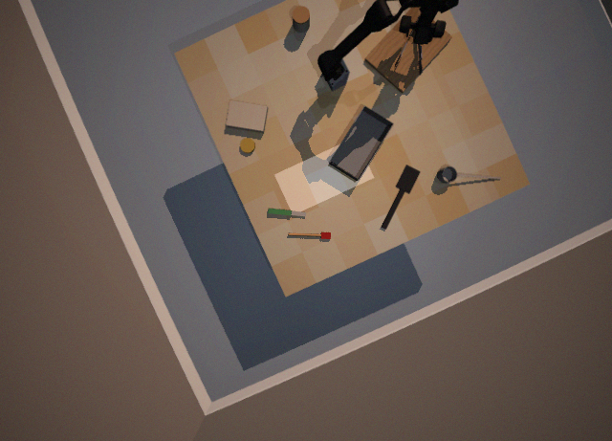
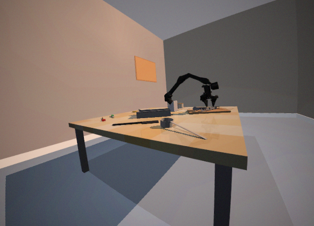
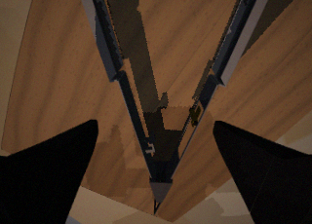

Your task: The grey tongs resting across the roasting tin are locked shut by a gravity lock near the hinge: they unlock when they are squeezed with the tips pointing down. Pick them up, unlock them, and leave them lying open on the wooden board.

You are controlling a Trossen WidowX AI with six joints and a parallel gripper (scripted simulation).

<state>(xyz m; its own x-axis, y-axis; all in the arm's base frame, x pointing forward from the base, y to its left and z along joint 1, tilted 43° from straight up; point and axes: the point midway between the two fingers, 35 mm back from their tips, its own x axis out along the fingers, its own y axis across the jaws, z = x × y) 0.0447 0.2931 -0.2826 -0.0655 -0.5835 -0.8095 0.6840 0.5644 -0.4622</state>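
My gripper tip is 2 cm past the yellow slider, 2 cm to the left of it and 1 cm above it. From my gripper tip the other things lie so: roasting tin 29 cm ahead, 47 cm to the right, 2 cm below; then wooden board 1 cm ahead, 3 cm to the right, 4 cm below; then black spatula 59 cm ahead, 43 cm to the right, 4 cm below.
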